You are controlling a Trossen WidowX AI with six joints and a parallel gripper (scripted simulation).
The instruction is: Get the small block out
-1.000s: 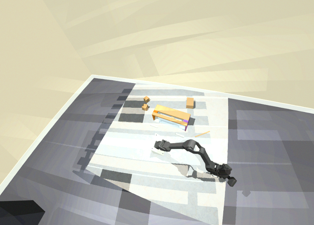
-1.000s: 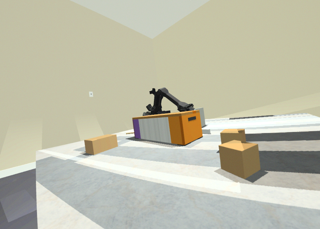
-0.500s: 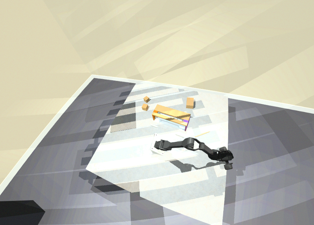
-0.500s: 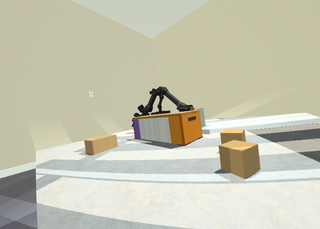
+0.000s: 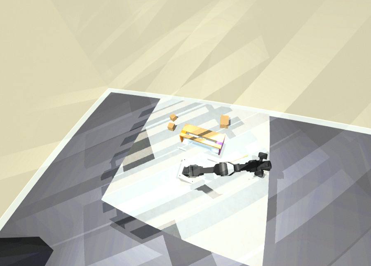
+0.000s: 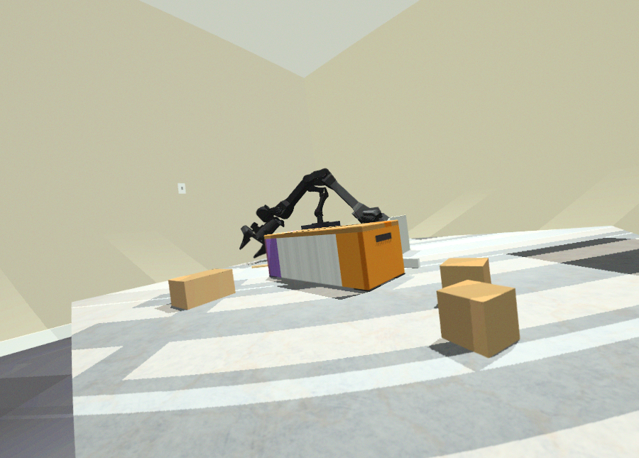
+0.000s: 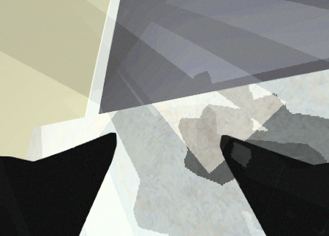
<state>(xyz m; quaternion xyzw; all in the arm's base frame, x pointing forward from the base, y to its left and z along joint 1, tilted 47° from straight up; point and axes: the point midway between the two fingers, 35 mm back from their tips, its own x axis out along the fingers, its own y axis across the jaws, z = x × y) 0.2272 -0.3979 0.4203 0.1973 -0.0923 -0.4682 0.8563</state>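
Now: the tan block 530 mm to the left of my gripper tip, 70 mm ahead of it and 40 mm above it. Round my gripper tip: thin stick: 200 mm to the left, 50 mm below, 10 mm ahead; box: 560 mm to the left, 60 mm ahead, 10 mm above.
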